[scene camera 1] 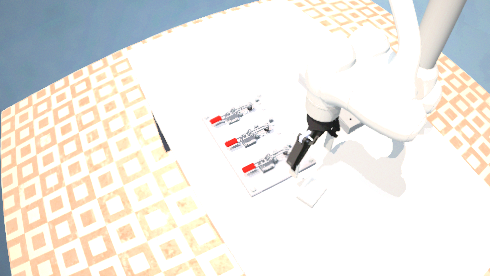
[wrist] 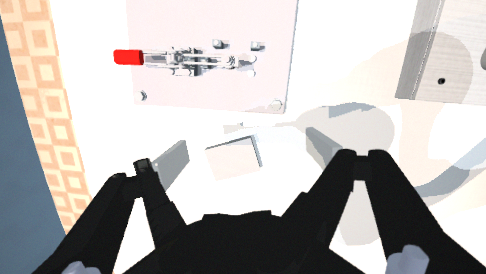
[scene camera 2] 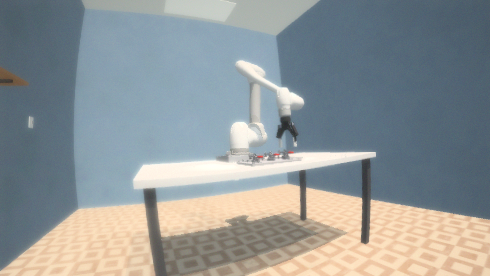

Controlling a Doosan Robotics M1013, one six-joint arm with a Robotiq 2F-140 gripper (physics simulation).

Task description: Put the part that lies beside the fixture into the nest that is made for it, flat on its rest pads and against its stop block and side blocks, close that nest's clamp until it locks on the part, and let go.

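Frame: origin at the arm's base, x down, y back, z left, level; centimetres.
Seen in the pictures: gripper, fingertip midpoint: (scene camera 1: 310, 161) (wrist: 245, 144) (scene camera 2: 287, 146); arm's base, link origin: (scene camera 2: 239, 155).
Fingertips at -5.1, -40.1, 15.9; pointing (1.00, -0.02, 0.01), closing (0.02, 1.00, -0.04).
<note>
Offsets run from my fingertips to a thing's middle, as dx, dy, dz. "*": to the spot under its first point. Level surfaces: height alone.
The part, a pale, thin square plate @(+8.2, -2.9, +5.3) (scene camera 1: 311, 194) (wrist: 234, 162), lies on the table beside the fixture's near end. The fixture, a pale base plate @(* +7.6, -7.7, -3.9) (scene camera 1: 280, 180) (wrist: 210, 97), carries three toggle clamps with red handles @(* +2.8, -14.3, -10.7) (scene camera 1: 248, 168) @(* +3.4, -12.8, -21.4) (scene camera 1: 231, 143) @(* +3.8, -11.4, -32.4) (scene camera 1: 215, 120). In the wrist view, the end clamp's red handle @(+3.3, -13.8, -11.1) (wrist: 128, 57) points left and its arm reaches right. Two small blocks @(+5.2, -3.1, -12.0) (wrist: 217, 44) @(+5.2, +1.8, -11.3) (wrist: 256, 45) and two round pads @(+7.2, +1.2, -10.0) (wrist: 252, 59) @(+7.2, +1.0, -8.0) (wrist: 251, 73) show beside it, with no part on them. My gripper (scene camera 1: 311, 159) (scene camera 2: 288, 144) (wrist: 245, 144) is wide open and empty, above the table near the part.
The grey metal robot base plate (scene camera 1: 350, 121) (wrist: 435, 55) is to the fixture's right in the wrist view. Bolt heads @(+7.1, -16.2, -6.2) (wrist: 143, 95) @(+7.1, +4.3, -3.4) (wrist: 276, 104) stand at the fixture's corners. The white table @(dx +9.0) (scene camera 2: 170, 173) stands on a tiled floor. The arm's shadow falls on the tabletop.
</note>
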